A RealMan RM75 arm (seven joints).
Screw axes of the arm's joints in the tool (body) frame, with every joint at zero. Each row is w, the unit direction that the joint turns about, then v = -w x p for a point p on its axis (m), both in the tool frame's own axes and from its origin. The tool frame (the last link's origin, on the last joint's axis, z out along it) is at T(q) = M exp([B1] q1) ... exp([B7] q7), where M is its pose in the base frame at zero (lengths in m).
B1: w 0 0 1 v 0 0 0
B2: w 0 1 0 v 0.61 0 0
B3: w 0 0 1 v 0 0 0
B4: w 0 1 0 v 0.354 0 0
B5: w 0 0 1 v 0 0 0
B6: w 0 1 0 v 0.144 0 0
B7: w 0 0 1 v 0 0 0
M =
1 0 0 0
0 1 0 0
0 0 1 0.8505
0 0 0 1
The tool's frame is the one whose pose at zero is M.
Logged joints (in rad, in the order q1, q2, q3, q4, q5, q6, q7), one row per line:
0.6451 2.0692 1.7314 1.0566 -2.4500 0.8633 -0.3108
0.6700 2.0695 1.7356 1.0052 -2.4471 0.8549 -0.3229
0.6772 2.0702 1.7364 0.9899 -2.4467 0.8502 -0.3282
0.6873 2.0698 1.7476 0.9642 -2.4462 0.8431 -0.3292
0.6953 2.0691 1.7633 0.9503 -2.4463 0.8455 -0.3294
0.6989 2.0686 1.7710 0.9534 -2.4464 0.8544 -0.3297
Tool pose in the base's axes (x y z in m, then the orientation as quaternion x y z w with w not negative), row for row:
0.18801 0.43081 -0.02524 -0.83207 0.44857 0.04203 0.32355
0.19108 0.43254 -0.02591 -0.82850 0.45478 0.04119 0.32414
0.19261 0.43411 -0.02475 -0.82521 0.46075 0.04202 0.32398
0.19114 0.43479 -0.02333 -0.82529 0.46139 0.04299 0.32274
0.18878 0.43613 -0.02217 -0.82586 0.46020 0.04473 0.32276
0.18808 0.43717 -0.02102 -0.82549 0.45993 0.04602 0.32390
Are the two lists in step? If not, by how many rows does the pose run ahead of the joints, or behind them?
The pose runs 2 rows ahead of the joints: the pose in row i belongs to the joints in row i + 2.
